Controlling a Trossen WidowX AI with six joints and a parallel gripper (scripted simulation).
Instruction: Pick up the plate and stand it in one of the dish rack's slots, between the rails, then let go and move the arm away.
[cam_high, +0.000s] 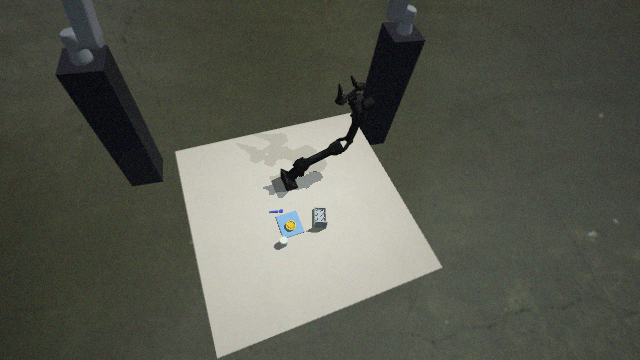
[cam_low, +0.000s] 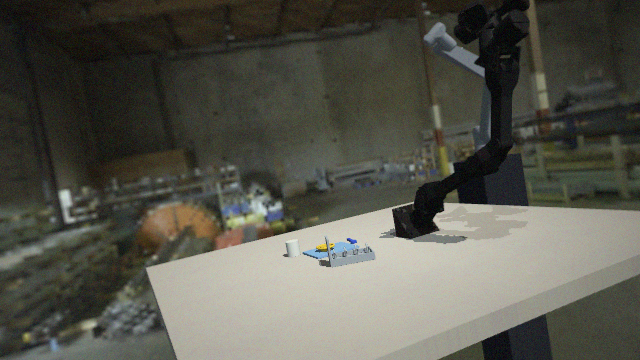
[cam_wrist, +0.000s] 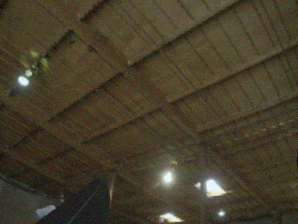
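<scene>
The yellow plate lies 470 mm ahead of my gripper tip, 370 mm to the right of it and 650 mm below it. From my gripper tip the other things lie so: grey dish rack (450 mm ahead, 190 mm to the right, 640 mm below); then light blue mat (450 mm ahead, 370 mm to the right, 660 mm below); then small blue utensil (350 mm ahead, 430 mm to the right, 660 mm below).
</scene>
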